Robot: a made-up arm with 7 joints.
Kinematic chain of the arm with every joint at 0, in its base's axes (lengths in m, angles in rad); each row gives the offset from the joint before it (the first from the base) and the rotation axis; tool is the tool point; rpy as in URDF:
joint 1: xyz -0.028 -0.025 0.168 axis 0 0.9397 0.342
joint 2: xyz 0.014 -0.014 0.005 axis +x
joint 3: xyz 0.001 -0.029 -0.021 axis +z
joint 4: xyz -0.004 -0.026 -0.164 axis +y
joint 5: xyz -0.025 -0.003 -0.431 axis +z
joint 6: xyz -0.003 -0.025 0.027 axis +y
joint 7: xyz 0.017 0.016 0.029 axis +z
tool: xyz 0.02 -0.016 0.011 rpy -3.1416 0 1.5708
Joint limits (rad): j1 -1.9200..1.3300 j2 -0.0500..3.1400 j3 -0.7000..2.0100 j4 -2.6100..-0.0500 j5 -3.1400..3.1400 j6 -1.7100..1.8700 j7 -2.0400..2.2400
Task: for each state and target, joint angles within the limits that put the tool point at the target. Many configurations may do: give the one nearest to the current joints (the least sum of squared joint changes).
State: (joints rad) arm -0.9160 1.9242 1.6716 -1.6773 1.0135 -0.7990 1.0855
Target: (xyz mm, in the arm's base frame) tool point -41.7 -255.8 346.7
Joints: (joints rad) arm -0.5212 2.5692 1.3548 -2.1692 1.0221 -0.8277 1.0676
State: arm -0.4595 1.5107 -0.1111 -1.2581 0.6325 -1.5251 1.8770
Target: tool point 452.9 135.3 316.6
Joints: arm -1.0426 1.1751 -0.2052 -1.1277 0.6598 -1.7100 2.0644
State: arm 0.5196 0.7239 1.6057 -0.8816 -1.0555 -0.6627 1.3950
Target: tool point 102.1 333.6 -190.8
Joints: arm -0.1201 0.6933 1.4233 -0.2827 -1.1385 -0.2492 1.3553
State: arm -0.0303 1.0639 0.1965 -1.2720 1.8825 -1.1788 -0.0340
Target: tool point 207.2 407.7 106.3
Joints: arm 0.0970 1.3977 0.4304 -0.7493 1.8900 -1.1531 -0.0322
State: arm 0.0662 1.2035 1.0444 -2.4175 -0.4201 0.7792 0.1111
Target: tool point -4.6 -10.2 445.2
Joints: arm -0.2891 1.0110 1.5238 -2.3489 -0.3452 0.6956 0.1295
